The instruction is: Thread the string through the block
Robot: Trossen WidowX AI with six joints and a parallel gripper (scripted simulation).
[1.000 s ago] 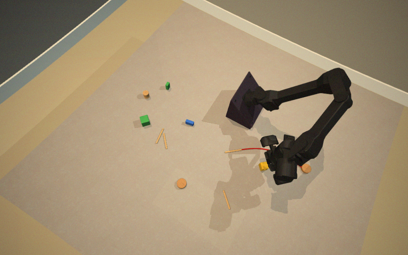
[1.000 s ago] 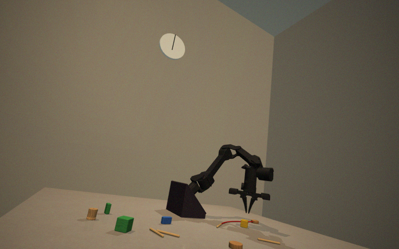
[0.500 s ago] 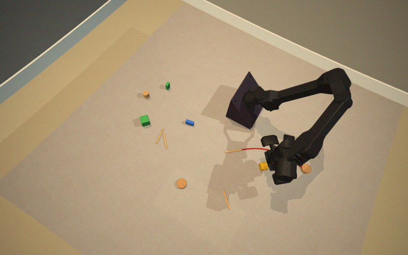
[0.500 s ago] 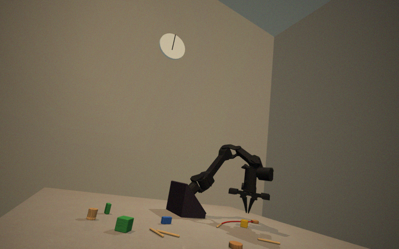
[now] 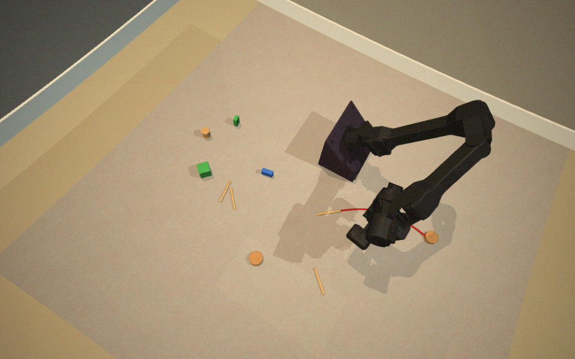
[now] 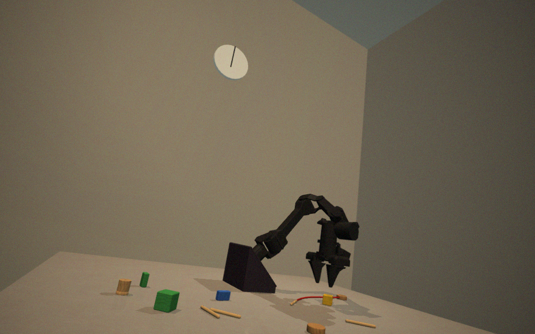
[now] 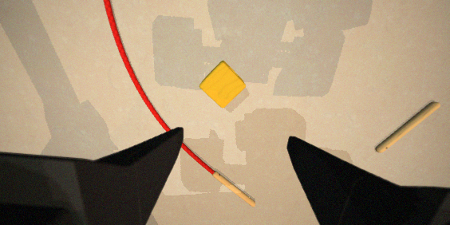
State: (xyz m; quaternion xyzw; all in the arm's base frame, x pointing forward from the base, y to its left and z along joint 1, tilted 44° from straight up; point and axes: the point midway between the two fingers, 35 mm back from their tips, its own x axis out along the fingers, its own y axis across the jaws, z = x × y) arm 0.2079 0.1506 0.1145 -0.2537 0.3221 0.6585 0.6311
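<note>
The yellow wooden block lies 1 cm behind my gripper tip, 3 cm to the left of it and 5 cm below it. Also, from my gripper tip: green cube: 13 cm ahead, 52 cm to the right, 4 cm below; blue block: 1 cm ahead, 35 cm to the right, 5 cm below; thin stick: 1 cm behind, 10 cm to the right, 6 cm below.
</note>
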